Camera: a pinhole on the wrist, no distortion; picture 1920 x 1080 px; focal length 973.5 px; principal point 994.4 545.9 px. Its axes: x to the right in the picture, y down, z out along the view. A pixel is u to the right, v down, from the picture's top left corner.
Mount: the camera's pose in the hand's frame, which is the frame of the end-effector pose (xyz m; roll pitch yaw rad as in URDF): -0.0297 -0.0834 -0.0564 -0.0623 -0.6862 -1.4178
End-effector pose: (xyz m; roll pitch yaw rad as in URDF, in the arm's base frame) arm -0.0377 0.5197 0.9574 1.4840 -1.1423 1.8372
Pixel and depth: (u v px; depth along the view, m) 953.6 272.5 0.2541
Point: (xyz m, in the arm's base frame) 0.1205 0.4309 0.8939
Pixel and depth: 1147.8 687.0 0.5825
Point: 0.4317 0.4186 1.1075
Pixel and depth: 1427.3 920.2 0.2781
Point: 0.1824 0.5859 1.0441
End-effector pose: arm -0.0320 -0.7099 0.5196 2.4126 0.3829 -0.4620
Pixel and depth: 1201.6 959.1 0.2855
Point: -0.0737 -0.8897 0.3909
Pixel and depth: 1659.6 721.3 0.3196
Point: -0.1707 -0.8492 0.2530
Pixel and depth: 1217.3 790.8 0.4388
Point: -0.1691 -1.0041 0.3360
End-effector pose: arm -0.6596 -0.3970 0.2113 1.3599 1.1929 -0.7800
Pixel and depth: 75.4 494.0 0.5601
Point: -0.1862 -0.7257 0.5886
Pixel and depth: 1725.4 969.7 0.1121
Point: -0.7541 -0.4361 0.1689
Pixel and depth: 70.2 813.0 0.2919
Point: -0.3960 -0.5484 0.3205
